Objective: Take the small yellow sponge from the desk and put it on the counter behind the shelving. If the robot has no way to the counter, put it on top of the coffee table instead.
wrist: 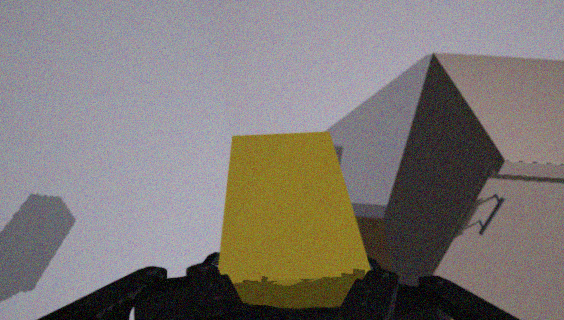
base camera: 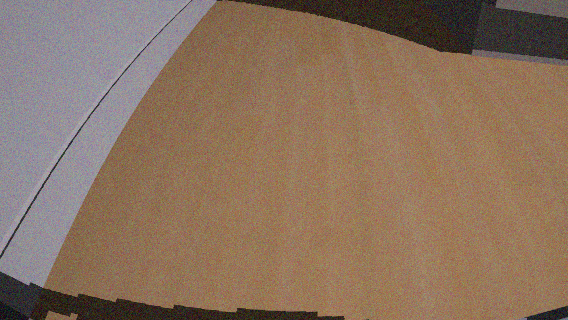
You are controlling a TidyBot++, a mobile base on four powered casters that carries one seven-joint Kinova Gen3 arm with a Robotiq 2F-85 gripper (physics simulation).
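Frame: origin at the arm's base, x back, y left, z down, level; millimetres.
Where they show: gripper, fingertip midpoint: (wrist: 291, 264).
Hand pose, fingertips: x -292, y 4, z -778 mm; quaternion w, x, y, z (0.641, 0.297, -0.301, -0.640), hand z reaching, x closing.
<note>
After its pixels a point has its place.
The yellow sponge (wrist: 292, 205) @[z -811, x -304, y 4 mm] stands up between the fingers of my gripper (wrist: 291, 264) @[z -779, x -292, y 4 mm], which is shut on it in the wrist view. Beyond the sponge, to the right, the counter shows at its near end: a beige top (wrist: 510, 110) @[z -513, x -910, y -556 mm], a dark end panel (wrist: 445, 165) @[z -311, x -922, y -453 mm] and a beige front with a dark handle (wrist: 492, 215) @[z -351, x -694, y -474 mm]. The sponge is held apart from the counter. The sponge hides part of the wall and floor beside the counter. The shelving, the desk and the coffee table do not show in either view.
In the base camera view, a pale wall (base camera: 60, 65) @[z 208, x -499, y 367 mm] with a baseboard (base camera: 120, 95) @[z 340, x -599, y 346 mm] runs along the left of the wooden floor (base camera: 310, 165) @[z 396, x -437, y -2 mm]. A dark grey base strip (base camera: 525, 37) @[z 328, x -773, y -594 mm] crosses the upper right. A grey shadow (wrist: 35, 245) @[z -559, x -437, y 372 mm] lies on the wall in the wrist view.
</note>
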